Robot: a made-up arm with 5 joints.
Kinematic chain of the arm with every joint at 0, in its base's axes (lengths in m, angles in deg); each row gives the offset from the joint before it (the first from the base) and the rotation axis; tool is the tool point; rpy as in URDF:
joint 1: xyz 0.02 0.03 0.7 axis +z
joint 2: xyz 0 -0.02 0.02 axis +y
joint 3: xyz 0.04 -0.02 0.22 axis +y
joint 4: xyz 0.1 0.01 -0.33 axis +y
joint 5: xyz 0.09 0 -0.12 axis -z
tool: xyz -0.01 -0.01 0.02 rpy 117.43 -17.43 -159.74
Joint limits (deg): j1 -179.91..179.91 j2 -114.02..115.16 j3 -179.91..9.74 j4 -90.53..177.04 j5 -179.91..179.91
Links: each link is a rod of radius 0.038 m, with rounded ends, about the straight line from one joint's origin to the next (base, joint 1, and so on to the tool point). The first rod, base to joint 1, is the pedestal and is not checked.
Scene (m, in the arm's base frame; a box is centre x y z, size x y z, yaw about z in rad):
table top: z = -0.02
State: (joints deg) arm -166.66 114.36 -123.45 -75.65 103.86
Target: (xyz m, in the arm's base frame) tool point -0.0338 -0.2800 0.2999
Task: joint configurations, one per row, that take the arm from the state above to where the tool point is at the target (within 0.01 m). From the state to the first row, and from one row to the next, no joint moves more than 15 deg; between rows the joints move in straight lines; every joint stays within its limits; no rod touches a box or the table.
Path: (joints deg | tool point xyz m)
1: -152.57 114.52 -118.94 -78.63 101.18 | -0.3593 -0.1463 0.3404
2: -138.48 114.68 -114.44 -81.60 98.50 | -0.2866 -0.2165 0.3270
3: -124.39 114.84 -109.93 -84.58 95.82 | -0.2031 -0.2622 0.3158
4: -110.30 115.00 -105.43 -87.55 93.13 | -0.1165 -0.2829 0.3067
5: -96.22 115.16 -100.92 -90.53 90.45 | -0.0338 -0.2800 0.2999

